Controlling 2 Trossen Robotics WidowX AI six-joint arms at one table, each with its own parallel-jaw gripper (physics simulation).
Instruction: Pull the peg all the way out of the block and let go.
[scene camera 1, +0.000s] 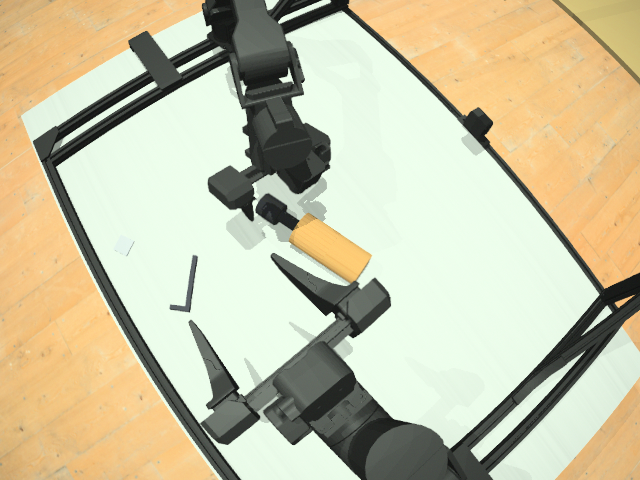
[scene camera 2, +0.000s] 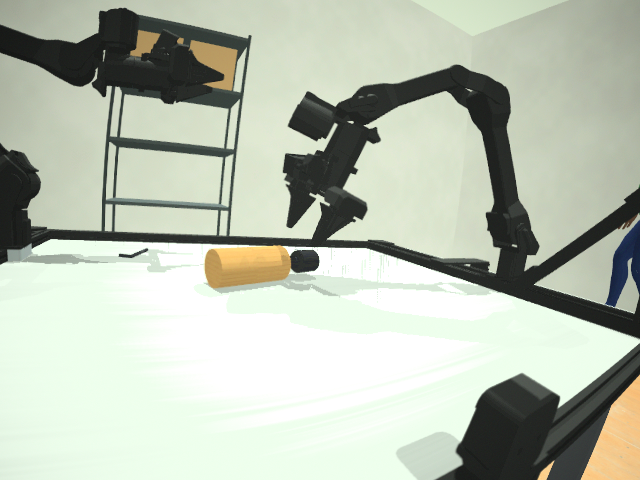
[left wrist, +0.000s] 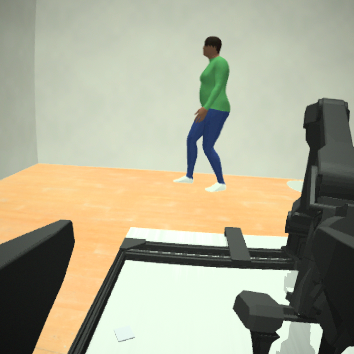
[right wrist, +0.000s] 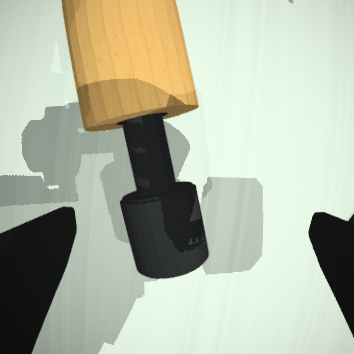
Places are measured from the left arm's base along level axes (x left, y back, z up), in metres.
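Pixels of known places: left gripper, fingertip midpoint: (scene camera 1: 230, 287) (scene camera 2: 217, 84) (left wrist: 197, 237); right gripper, fingertip midpoint: (scene camera 1: 274, 204) (scene camera 2: 299, 236) (right wrist: 196, 222); left arm's base, origin of the base link: (scene camera 2: 6, 245); right arm's base, origin of the base link: (scene camera 1: 226, 35) (scene camera 2: 508, 279) (left wrist: 295, 251).
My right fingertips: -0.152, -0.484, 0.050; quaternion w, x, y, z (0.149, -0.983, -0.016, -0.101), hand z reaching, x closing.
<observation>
For each thing: its top centre in the pictures, then the offset to it from my right fingertips, as dx, dy, dz. "pt": a spot on its surface instead.
- wooden cylindrical block, middle of its top: (scene camera 2: 249, 247) (scene camera 1: 332, 242) -0.031, +0.100, -0.014
- black peg, middle of its top: (right wrist: 153, 143) (scene camera 1: 292, 218) (scene camera 2: 287, 251) -0.013, +0.029, -0.023
- small pale square, surface spot: (scene camera 1: 124, 245) (left wrist: 124, 333) pt +0.230, -0.138, -0.067
- black box, surface spot: (scene camera 2: 509, 413) (scene camera 1: 491, 123) pt -0.432, +0.120, -0.018
The wooden cylindrical block (scene camera 1: 330, 248) (scene camera 2: 248, 266) (right wrist: 130, 55) lies on its side on the table. The black peg (scene camera 1: 271, 208) (scene camera 2: 305, 260) (right wrist: 165, 230) sticks out of one end; its thick head and part of its thinner shaft show, the rest is hidden inside. My right gripper (scene camera 2: 303, 235) (right wrist: 196, 222) is open and empty, tilted downward just above the peg head. In the right wrist view the head lies between the fingers, closer to the left one. My left gripper (scene camera 1: 232, 288) (scene camera 2: 217, 83) (left wrist: 197, 237) is open and empty, high above the table, away from the peg.
A dark L-shaped bar (scene camera 1: 191, 284) (scene camera 2: 133, 253) and a small pale square (scene camera 1: 124, 245) (left wrist: 124, 334) lie on the table. Black rails border it, with a black box (scene camera 1: 478, 122) (scene camera 2: 509, 413) on one rail. A shelf unit (scene camera 2: 170, 146) and a person (left wrist: 215, 85) are beyond.
</observation>
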